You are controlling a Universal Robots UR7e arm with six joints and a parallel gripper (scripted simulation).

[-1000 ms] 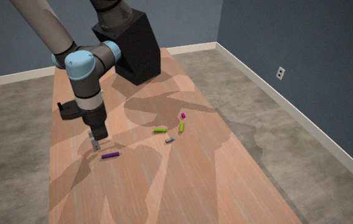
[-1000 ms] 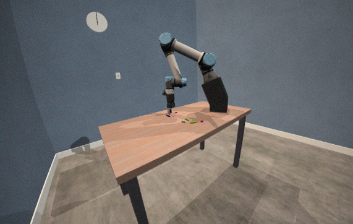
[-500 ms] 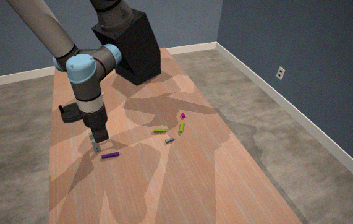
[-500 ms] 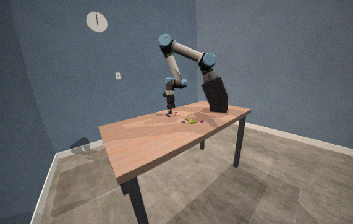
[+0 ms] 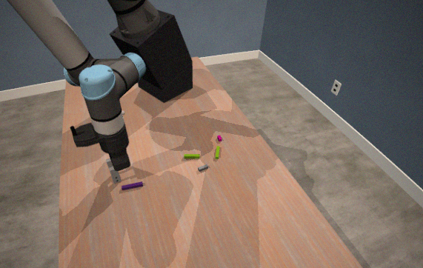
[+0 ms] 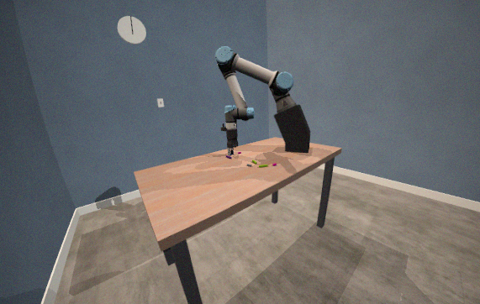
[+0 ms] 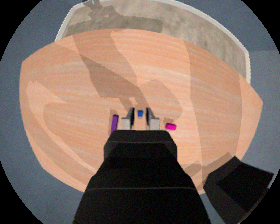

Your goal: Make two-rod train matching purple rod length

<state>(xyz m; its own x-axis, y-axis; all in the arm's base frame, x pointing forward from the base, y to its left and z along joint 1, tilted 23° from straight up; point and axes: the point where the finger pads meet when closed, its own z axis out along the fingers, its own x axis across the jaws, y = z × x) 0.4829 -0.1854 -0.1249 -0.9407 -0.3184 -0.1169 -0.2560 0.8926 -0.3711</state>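
Now: hand 10 mm above the blue rod. Round my hand: purple rod (40 mm ahead, 50 mm to the left, 10 mm below); grey rod (20 mm ahead, 260 mm to the left, 10 mm below).
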